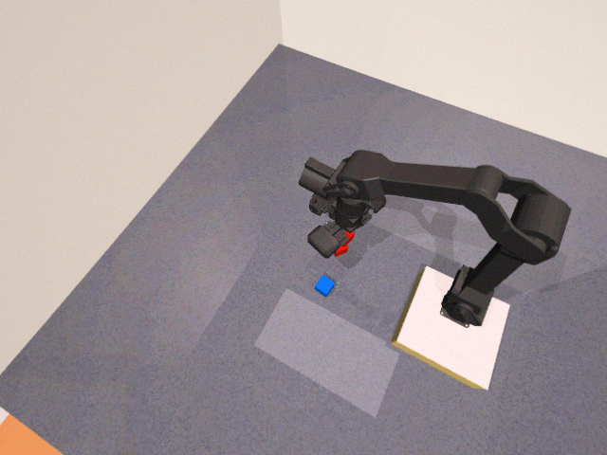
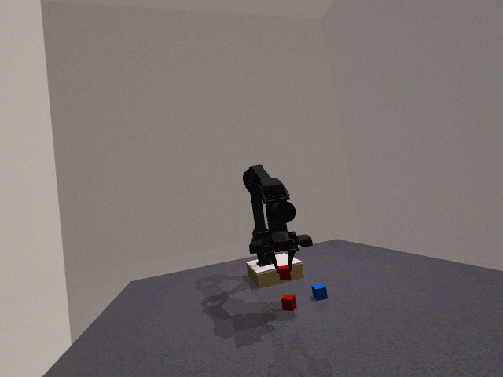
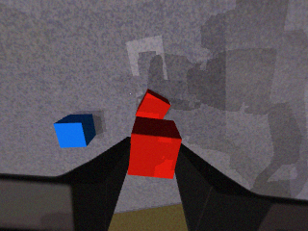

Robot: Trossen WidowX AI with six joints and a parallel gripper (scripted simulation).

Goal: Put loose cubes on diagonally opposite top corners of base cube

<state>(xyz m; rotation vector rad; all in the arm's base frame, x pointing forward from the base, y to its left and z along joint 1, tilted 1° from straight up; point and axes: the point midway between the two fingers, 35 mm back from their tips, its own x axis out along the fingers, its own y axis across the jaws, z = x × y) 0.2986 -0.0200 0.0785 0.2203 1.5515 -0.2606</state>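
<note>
Now: the blue cube 1 cm behind my gripper tip, 11 cm to the left of it and 9 cm below it.
</note>
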